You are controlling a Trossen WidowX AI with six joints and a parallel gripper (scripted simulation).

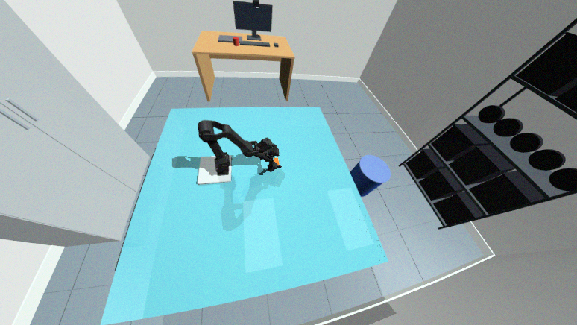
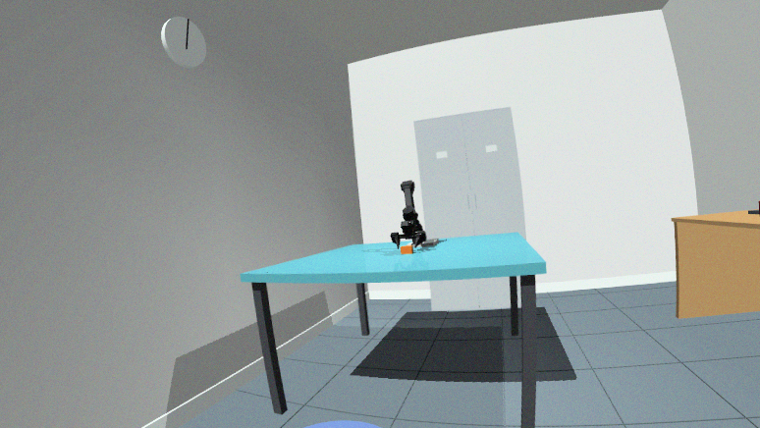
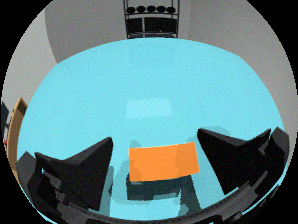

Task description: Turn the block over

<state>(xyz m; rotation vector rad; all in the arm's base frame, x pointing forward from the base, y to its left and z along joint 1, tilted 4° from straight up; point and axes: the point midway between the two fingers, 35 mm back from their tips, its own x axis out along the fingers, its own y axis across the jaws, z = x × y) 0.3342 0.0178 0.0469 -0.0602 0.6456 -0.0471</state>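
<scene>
The orange block lies 30 mm behind my gripper tip and 10 mm below it.
</scene>
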